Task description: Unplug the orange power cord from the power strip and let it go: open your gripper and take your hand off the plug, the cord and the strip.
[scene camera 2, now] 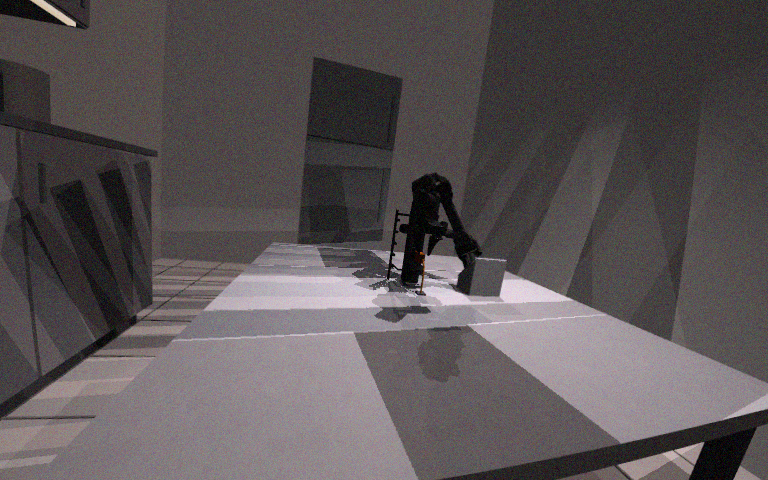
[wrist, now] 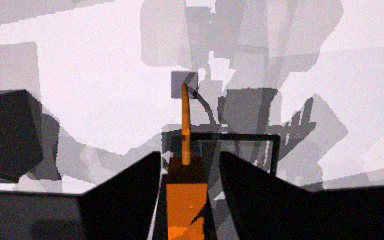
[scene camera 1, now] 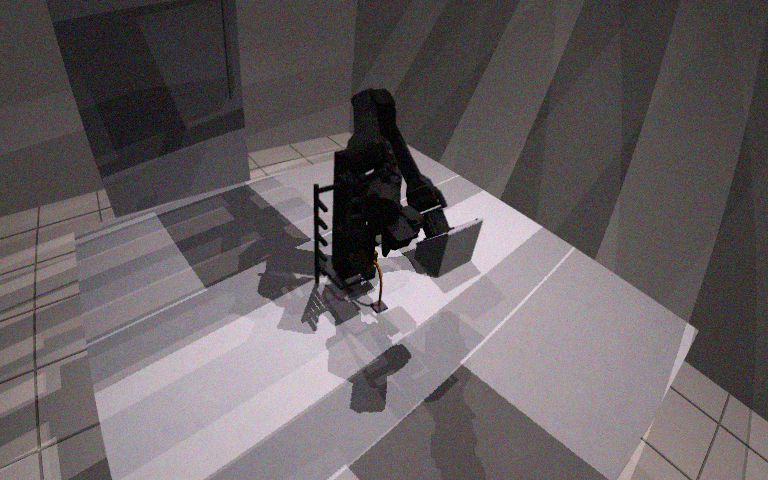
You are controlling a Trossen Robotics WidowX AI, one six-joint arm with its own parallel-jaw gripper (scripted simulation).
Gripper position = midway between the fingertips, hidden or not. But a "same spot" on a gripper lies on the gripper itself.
Scene:
My gripper shows in scene camera 2 (423,255), in the wrist view and in scene camera 1. One and the same spot on my gripper: (wrist: 254,197) is (scene camera 1: 374,250).

